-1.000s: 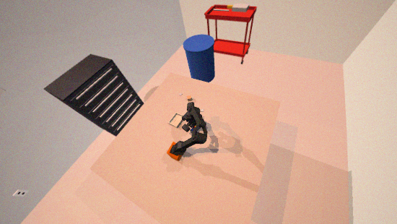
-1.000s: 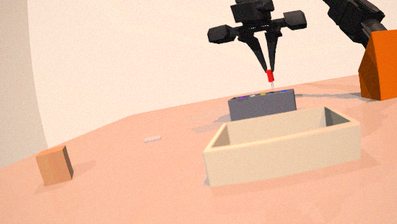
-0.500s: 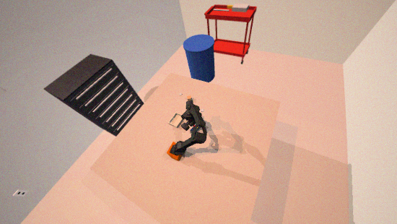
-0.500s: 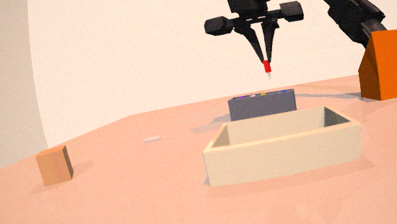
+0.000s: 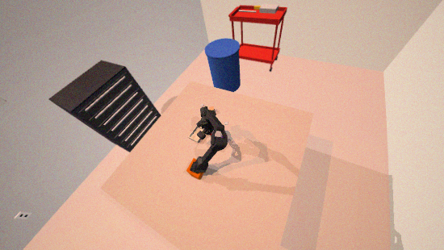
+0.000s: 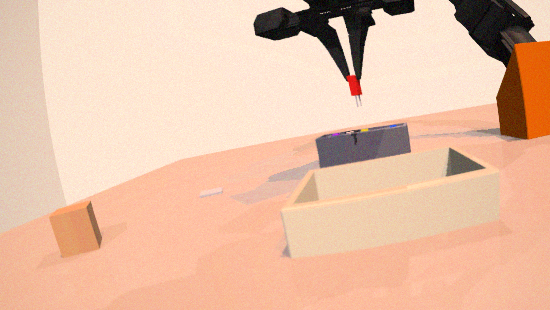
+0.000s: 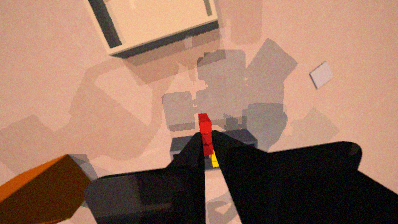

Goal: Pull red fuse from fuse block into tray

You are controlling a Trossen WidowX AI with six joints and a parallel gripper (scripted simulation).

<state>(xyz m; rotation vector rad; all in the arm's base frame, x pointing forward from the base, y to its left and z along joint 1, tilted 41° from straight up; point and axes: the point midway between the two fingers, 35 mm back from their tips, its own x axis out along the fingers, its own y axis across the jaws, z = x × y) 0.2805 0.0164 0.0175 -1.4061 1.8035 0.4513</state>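
The cream tray is 15 cm to the left of my gripper tip, 10 cm below it and 1 cm ahead of it. The rest, counted from my gripper tip: blue fuse 8 cm below, 6 cm to the right, 5 cm behind; then yellow fuse 8 cm below, 7 cm to the right, 1 cm behind; then red fuse 1 cm below.
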